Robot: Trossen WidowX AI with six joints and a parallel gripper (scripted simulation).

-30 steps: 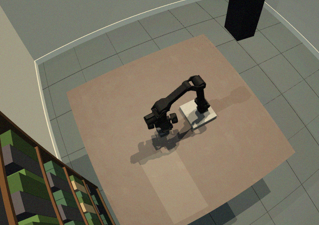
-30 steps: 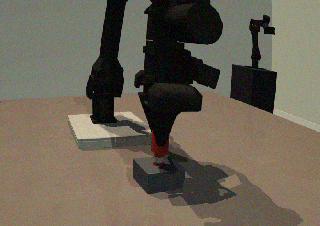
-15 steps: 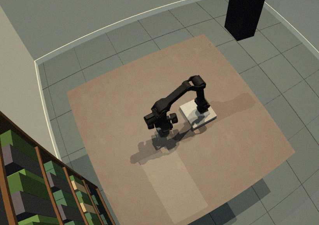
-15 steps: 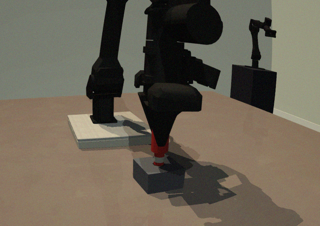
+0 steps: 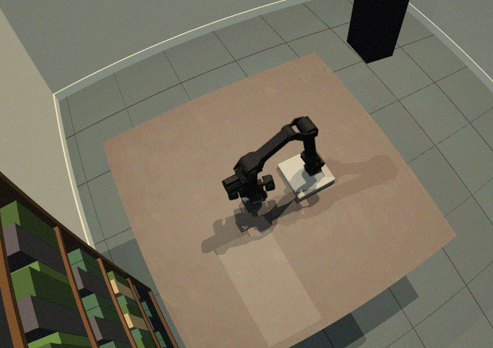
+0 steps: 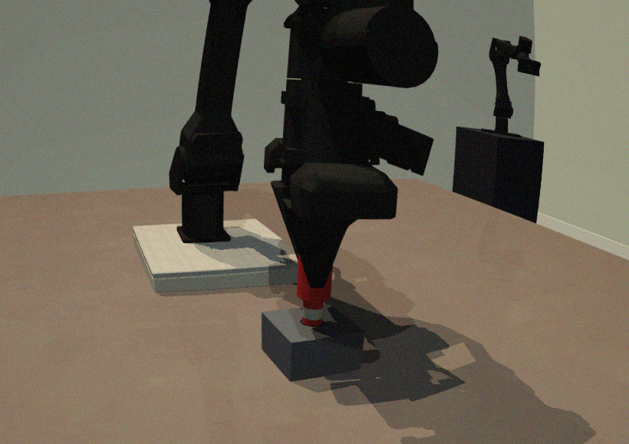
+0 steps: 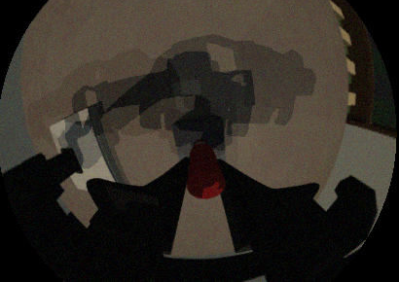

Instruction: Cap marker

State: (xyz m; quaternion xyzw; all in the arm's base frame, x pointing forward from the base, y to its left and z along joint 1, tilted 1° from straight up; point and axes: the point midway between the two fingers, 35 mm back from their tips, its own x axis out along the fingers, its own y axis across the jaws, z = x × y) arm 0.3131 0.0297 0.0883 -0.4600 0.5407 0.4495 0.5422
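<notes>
Now: gripper tip 10 mm below the red cap. From my gripper tip the other things lie so: dark grey holder block (60 mm below).
</notes>
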